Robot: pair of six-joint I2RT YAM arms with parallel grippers.
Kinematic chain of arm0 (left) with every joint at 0, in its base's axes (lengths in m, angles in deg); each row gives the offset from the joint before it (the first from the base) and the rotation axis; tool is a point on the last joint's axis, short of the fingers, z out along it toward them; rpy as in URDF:
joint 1: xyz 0 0 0.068 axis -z
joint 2: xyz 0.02 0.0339 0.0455 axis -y
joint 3: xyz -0.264 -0.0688 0 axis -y
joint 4: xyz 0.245 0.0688 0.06 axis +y
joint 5: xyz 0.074 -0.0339 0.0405 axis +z
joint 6: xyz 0.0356 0 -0.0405 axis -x
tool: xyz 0 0 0 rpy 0 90 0
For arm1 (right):
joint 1: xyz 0 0 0.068 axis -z
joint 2: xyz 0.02 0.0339 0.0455 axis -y
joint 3: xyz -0.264 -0.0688 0 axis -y
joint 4: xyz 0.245 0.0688 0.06 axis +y
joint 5: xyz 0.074 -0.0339 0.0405 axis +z
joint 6: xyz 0.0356 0 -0.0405 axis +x
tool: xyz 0 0 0 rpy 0 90 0
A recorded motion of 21 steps. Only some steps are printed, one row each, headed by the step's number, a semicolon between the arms.
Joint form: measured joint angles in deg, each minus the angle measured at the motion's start. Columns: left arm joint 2, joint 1, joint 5, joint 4, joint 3, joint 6; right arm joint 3, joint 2, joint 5, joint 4, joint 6, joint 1.
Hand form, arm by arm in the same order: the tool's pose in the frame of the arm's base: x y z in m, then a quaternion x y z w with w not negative. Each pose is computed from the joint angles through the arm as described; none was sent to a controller.
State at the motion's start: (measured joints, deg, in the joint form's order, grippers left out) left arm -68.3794 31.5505 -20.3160 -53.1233 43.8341 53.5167; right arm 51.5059 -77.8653 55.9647 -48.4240 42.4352 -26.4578
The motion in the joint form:
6: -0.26 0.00 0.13 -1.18 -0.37 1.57; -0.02 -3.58 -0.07 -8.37 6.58 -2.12
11: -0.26 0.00 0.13 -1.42 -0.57 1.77; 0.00 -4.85 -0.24 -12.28 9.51 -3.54
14: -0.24 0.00 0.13 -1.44 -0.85 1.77; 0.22 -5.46 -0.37 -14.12 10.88 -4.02
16: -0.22 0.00 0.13 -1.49 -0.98 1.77; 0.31 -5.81 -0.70 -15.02 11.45 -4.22
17: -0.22 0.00 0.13 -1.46 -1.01 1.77; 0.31 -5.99 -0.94 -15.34 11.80 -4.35
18: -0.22 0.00 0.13 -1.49 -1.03 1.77; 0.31 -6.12 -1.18 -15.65 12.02 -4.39
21: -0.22 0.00 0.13 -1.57 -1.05 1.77; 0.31 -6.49 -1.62 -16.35 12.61 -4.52
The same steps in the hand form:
6: 0.2193 -0.1491 0.3617 0.04620 0.51907 -0.64695 0.55668; 0.2553 0.1726 0.3466 -0.31083 0.52614 0.66281 0.43272
11: 0.2192 -0.1490 0.3609 0.04539 0.51887 -0.64800 0.55571; 0.2529 0.1800 0.3460 -0.31153 0.51411 0.67851 0.42221
14: 0.2191 -0.1489 0.3594 0.04484 0.52057 -0.64751 0.55473; 0.2524 0.1826 0.3468 -0.31143 0.50768 0.68508 0.41945
16: 0.2190 -0.1489 0.3588 0.04470 0.52099 -0.64739 0.55449; 0.2525 0.1838 0.3469 -0.30960 0.50491 0.68770 0.41986
17: 0.2190 -0.1489 0.3586 0.04457 0.52142 -0.64727 0.55424; 0.2527 0.1846 0.3465 -0.30741 0.50477 0.68935 0.41894
18: 0.2190 -0.1489 0.3585 0.04459 0.52135 -0.64729 0.55429; 0.2529 0.1849 0.3464 -0.30552 0.50426 0.69020 0.41953
21: 0.2189 -0.1488 0.3585 0.04473 0.52092 -0.64741 0.55453; 0.2535 0.1859 0.3456 -0.30149 0.50363 0.69267 0.41913

